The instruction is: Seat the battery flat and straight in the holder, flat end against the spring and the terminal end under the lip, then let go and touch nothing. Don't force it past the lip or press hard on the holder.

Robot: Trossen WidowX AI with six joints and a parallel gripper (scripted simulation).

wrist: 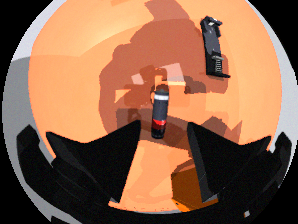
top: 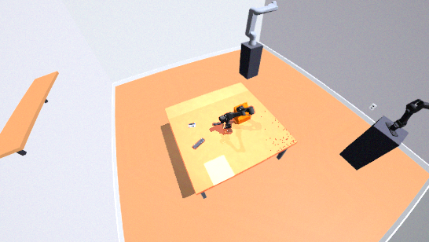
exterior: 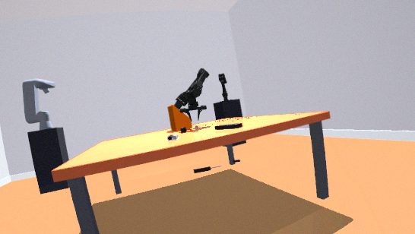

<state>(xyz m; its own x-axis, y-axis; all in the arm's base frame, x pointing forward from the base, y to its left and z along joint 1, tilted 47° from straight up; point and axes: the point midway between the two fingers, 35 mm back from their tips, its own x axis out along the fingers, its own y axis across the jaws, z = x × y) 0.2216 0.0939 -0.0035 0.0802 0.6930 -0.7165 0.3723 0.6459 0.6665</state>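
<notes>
The battery is 10 mm behind my gripper tip, 10 mm to the left of it and 50 mm below it.
</notes>
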